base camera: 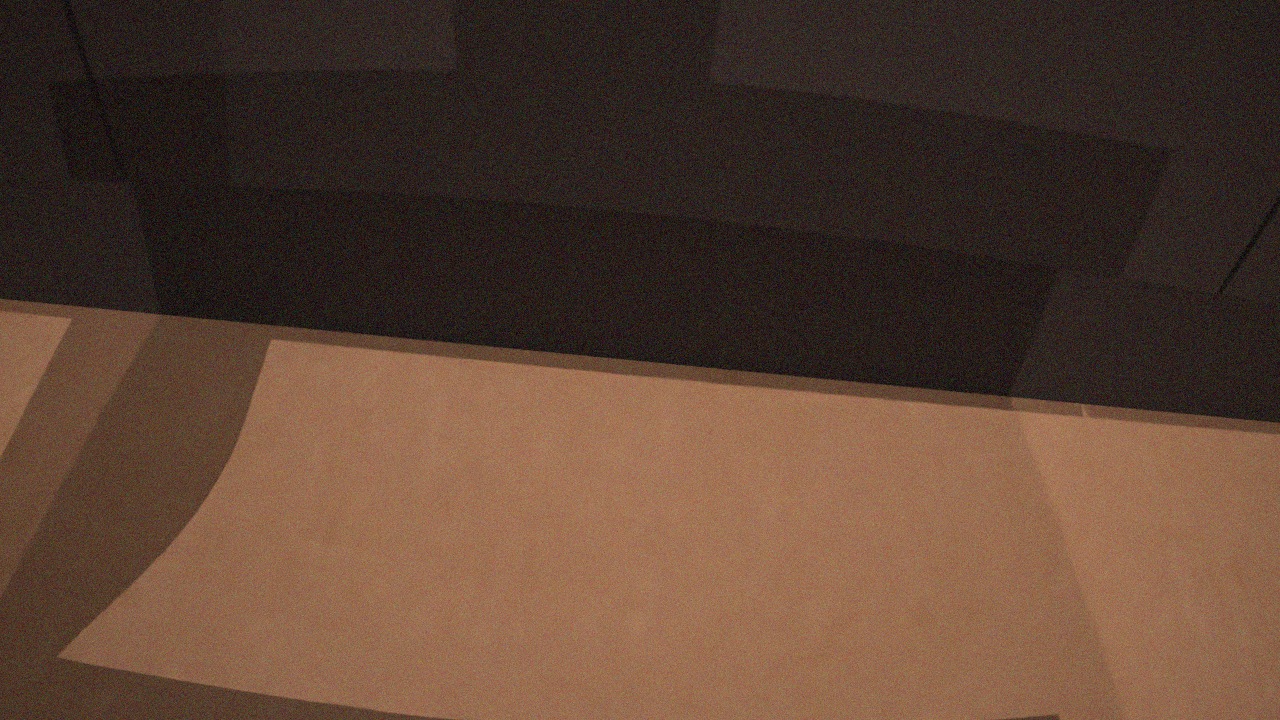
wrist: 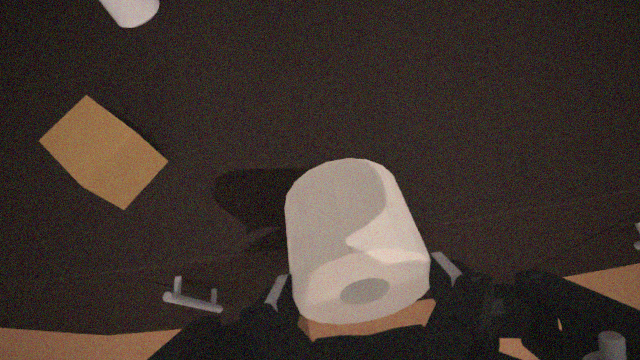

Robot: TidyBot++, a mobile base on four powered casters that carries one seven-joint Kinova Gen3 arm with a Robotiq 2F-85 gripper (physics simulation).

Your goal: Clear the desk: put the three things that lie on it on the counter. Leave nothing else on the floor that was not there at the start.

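Frame: origin at the arm's base, x ahead, y left, z up, level; centimetres.
Seen in the pictures: gripper, fingertip midpoint: (wrist: 361,282).
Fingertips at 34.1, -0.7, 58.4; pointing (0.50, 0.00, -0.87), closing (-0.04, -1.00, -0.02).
Observation:
A point is followed by its place in that frame, as x, y, z.
A white roll with a round grey hole in its end (wrist: 350,210) @(36.9, -1.0, 61.1) is in the lower middle of the wrist view. My gripper (wrist: 361,282) @(34.1, -0.7, 58.4) is shut on it, with one fingertip at each side. The roll is held above the dark counter (wrist: 400,110) @(49.2, -7.2, 51.3), near its front edge, and its shadow falls on the counter to the left. A tan block (wrist: 102,152) @(48.2, 18.1, 56.3) lies on the counter at the left. Part of a white cylinder (wrist: 131,11) @(73.2, 21.4, 53.7) shows at the top left, also on the counter. The desk does not show in either view.
The dark cabinet front (base camera: 581,268) @(46.6, 0.5, -32.5) crosses the upper part of the base camera view, with shadows on it. Light brown floor (base camera: 626,537) @(32.9, -2.9, -39.7) (wrist: 65,347) @(44.8, 117.2, -39.7) lies before it. A grey bar handle (wrist: 192,302) @(39.0, 20.6, 36.4) sticks out from the front, left of the gripper.

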